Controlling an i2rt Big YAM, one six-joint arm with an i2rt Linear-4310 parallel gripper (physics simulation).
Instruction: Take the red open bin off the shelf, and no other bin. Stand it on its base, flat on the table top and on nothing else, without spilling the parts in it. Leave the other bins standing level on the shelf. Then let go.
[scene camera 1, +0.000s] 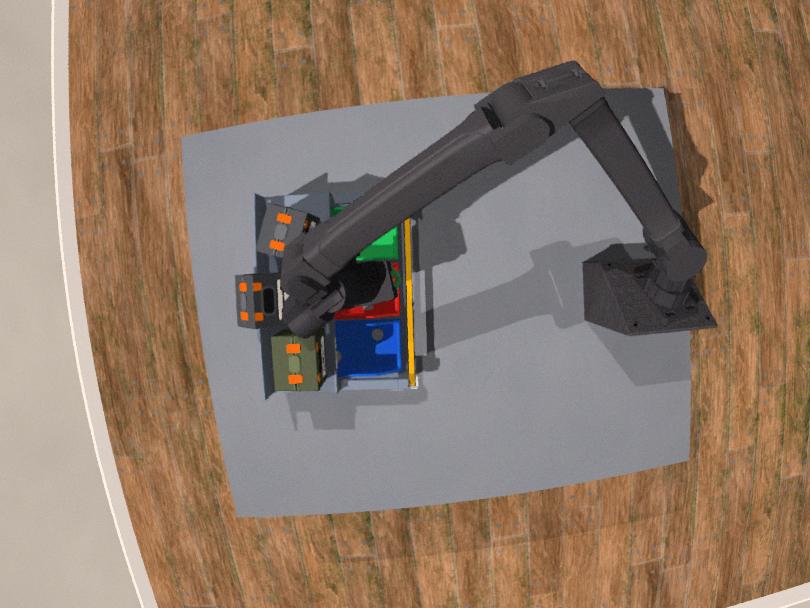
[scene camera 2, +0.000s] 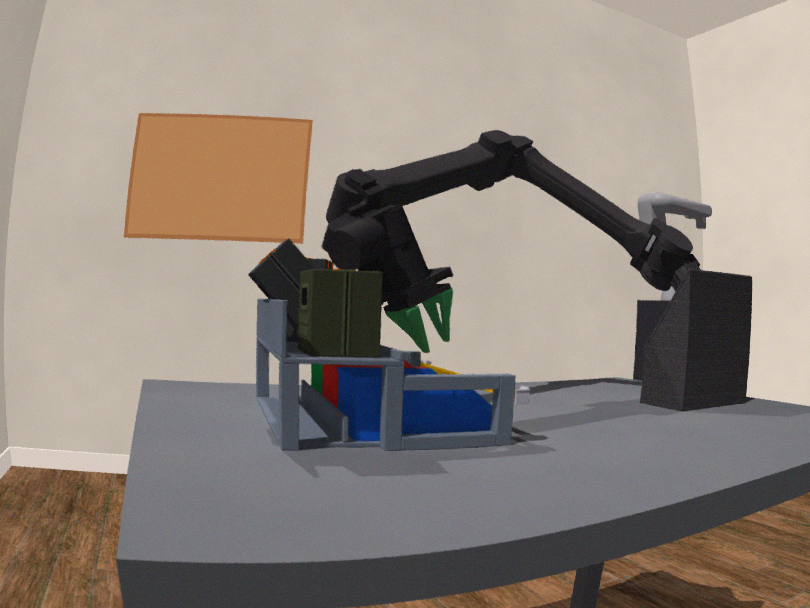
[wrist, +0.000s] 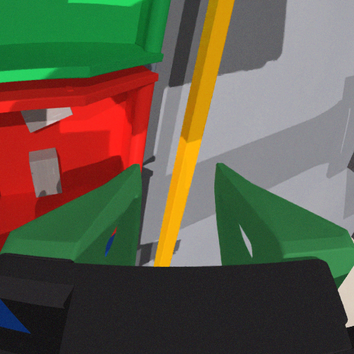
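Seen in the pictures: gripper, fingertip midpoint: (scene camera 1: 391, 279) (scene camera 2: 436, 346); arm's base, origin of the base link: (scene camera 1: 662, 297) (scene camera 2: 704, 305).
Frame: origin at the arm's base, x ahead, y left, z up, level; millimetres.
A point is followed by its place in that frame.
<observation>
The red open bin (scene camera 1: 389, 307) {x 509, y -81, z -170 mm} (scene camera 2: 330, 387) {x 649, y -136, z -131 mm} (wrist: 100, 131) sits in the lower front tier of the grey shelf (scene camera 1: 372, 384) {x 571, y 51, z -94 mm} (scene camera 2: 391, 409) {x 650, y 47, z -131 mm}, between the green bin (scene camera 1: 384, 247) {x 491, y -202, z -170 mm} (scene camera 2: 316, 377) {x 625, y -253, z -132 mm} (wrist: 75, 27) and the blue bin (scene camera 1: 363, 350) {x 581, y -6, z -171 mm} (scene camera 2: 448, 412) {x 569, y 34, z -141 mm}. Grey parts (wrist: 46, 172) lie in the red bin. My gripper (scene camera 2: 437, 345) {x 488, y -139, z -76 mm} (wrist: 177, 175) is partly open and empty, pointing down above the bins. In the wrist view, its left finger overlaps the red bin's front edge, and the yellow bar (scene camera 1: 410, 307) {x 466, y -77, z -115 mm} (scene camera 2: 446, 371) {x 454, y -165, z -115 mm} (wrist: 187, 155) shows between the fingers. The arm hides part of the red bin from above.
On the upper tier stand an olive case (scene camera 1: 294, 363) {x 681, y -39, z 19 mm} (scene camera 2: 340, 314) {x 697, y 9, z -31 mm} and a dark case (scene camera 1: 281, 230) {x 642, y -263, z 44 mm}, turned askew. Another dark case (scene camera 1: 249, 301) {x 722, y -161, z 52 mm} (scene camera 2: 278, 274) {x 732, y -116, z 14 mm} tilts over the shelf's back edge. The grey table top (scene camera 1: 523, 425) {x 284, y 238, z -179 mm} (scene camera 2: 392, 517) {x 759, y 269, z -179 mm} extends between the shelf and the arm's base (scene camera 1: 621, 294) {x 81, y -22, z -10 mm} (scene camera 2: 713, 340) {x 37, y 53, z -61 mm}.
</observation>
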